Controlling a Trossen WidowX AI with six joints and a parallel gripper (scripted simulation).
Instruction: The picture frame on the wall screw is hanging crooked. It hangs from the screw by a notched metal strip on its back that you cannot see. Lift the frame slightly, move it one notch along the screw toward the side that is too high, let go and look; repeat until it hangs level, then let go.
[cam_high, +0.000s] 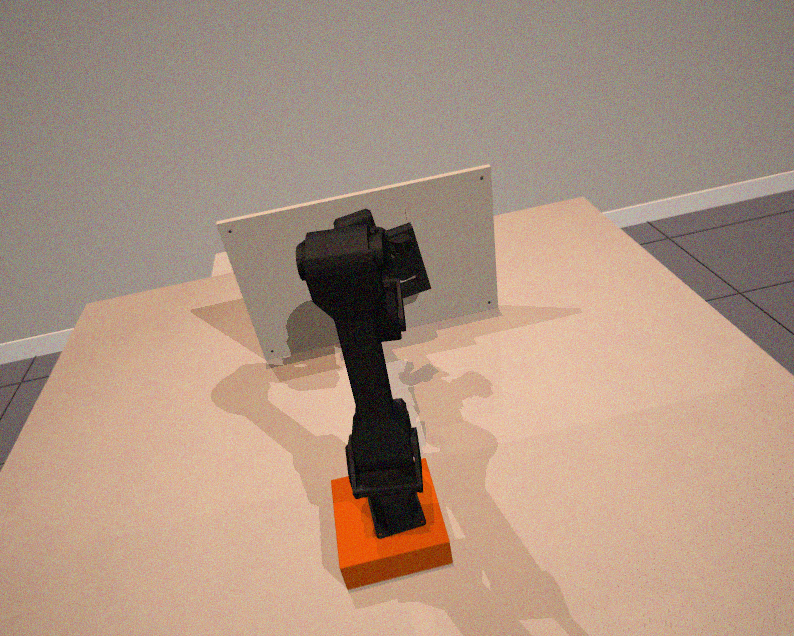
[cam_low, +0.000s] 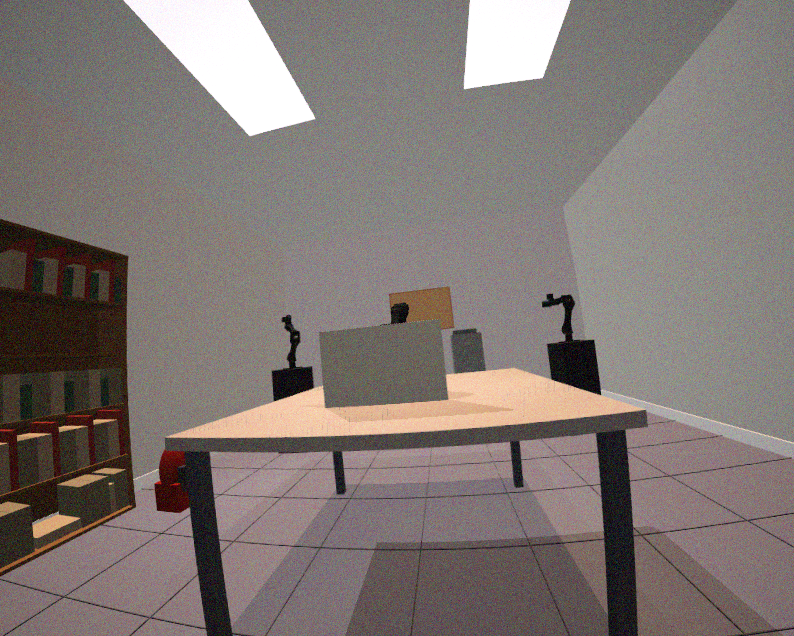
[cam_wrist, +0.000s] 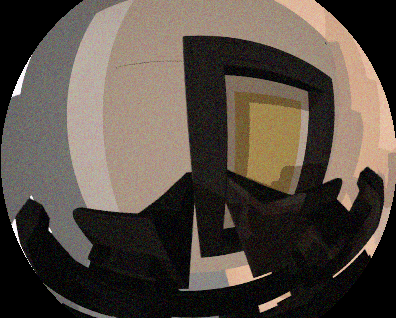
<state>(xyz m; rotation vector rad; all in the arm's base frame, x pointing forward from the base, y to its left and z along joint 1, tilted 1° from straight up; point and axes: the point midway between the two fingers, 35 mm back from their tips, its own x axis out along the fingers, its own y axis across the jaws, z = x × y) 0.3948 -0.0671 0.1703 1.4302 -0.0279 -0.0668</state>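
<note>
Now: gripper tip 5 cm above the picture frame and 1 cm to the left of it. From my gripper tip the other things lie so: wall board 6 cm below, 1 cm to the right, 1 cm ahead.
</note>
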